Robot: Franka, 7 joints.
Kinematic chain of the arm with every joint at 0, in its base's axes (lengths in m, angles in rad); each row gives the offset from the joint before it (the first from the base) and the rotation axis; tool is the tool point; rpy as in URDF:
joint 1: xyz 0 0 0.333 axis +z
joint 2: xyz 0 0 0 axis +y
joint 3: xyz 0 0 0.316 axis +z
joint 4: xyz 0.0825 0 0 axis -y
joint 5: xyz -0.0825 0 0.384 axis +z
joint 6: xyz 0 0 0 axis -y
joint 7: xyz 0.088 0 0 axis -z
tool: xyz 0 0 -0.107 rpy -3.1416 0 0
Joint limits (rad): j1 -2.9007..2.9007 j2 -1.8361..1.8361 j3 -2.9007..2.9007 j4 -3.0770..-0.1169 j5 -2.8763..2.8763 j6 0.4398..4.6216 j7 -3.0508..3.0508
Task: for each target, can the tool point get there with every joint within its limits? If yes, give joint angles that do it. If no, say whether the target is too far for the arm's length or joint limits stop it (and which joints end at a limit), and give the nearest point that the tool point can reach.
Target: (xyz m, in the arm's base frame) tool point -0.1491 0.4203 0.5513
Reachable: yes | joints 1.9011 -0.4824 0.0099 -2.3992 -0.5489 2.4507 -0.8044
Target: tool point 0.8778 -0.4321 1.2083
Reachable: no: too far | nearest point 0.5736 -0.2824 0.9050 | short by 0.455 m
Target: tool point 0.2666 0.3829 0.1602
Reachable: yes | joints 0.5373 0.4730 0.5990 -2.3505 1.5227 3.2473 -1.4704
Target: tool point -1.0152 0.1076 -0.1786
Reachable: no: too far | nearest point -0.7627 0.0808 -0.0514 | short by 0.284 m
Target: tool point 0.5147 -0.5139 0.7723
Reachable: yes | joints -0.5815 0.7913 -0.5370 -0.4283 -1.0908 2.2089 -2.2737
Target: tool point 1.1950 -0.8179 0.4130
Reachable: no: too far | nearest point 0.7069 -0.4838 0.3803 | short by 0.592 m
